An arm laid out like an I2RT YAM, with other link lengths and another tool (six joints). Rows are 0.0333 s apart.
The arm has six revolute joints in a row. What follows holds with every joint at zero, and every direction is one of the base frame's. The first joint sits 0.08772 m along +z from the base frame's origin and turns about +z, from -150 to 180 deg. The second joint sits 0.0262 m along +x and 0.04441 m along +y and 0.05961 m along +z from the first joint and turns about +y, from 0 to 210 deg. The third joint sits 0.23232 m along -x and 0.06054 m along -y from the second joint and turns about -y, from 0 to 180 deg. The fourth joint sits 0.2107 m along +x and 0.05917 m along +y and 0.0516 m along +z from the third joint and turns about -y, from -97 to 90 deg. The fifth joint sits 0.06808 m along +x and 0.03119 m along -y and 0.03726 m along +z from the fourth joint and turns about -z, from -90 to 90 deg. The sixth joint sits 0.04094 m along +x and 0.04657 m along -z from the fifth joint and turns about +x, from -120 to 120 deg. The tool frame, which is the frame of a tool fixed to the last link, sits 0.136 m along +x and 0.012 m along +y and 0.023 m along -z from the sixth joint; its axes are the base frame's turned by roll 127.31, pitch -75.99 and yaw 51.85 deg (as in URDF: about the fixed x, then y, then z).
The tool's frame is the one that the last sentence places.
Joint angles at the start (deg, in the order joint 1, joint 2, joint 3, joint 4, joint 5, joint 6):
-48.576, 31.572, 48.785, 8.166, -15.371, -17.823
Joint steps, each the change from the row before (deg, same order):
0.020, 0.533, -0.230, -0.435, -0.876, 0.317
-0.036, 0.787, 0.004, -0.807, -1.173, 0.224
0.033, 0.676, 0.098, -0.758, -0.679, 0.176
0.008, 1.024, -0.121, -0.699, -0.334, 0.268
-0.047, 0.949, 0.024, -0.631, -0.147, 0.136
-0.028, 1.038, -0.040, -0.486, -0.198, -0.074
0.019, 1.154, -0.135, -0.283, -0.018, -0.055
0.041, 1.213, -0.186, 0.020, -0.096, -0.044
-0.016, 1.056, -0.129, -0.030, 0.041, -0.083
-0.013, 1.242, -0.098, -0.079, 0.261, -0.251
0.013, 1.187, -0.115, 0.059, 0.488, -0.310
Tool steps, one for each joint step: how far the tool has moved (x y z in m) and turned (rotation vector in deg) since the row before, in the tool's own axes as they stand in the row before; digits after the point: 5 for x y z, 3 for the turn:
-0.00431, -0.00547, 0.00183, 1.420, -0.578, 0.444
-0.00501, -0.00635, 0.00246, 1.811, -0.797, 0.404
-0.00419, -0.00450, 0.00216, 1.301, -0.781, 0.405
-0.00768, -0.00477, 0.00373, 1.239, -1.384, 0.671
-0.00651, -0.00309, 0.00343, 0.866, -1.261, 0.492
-0.00677, -0.00327, 0.00383, 0.898, -1.233, 0.288
-0.00734, -0.00307, 0.00443, 0.788, -1.297, 0.342
-0.00669, -0.00302, 0.00471, 0.783, -1.086, 0.297
-0.00609, -0.00203, 0.00410, 0.531, -1.043, 0.230
-0.00728, -0.00169, 0.00482, 0.420, -1.315, 0.141
-0.00690, -0.00089, 0.00472, 0.155, -1.263, 0.061

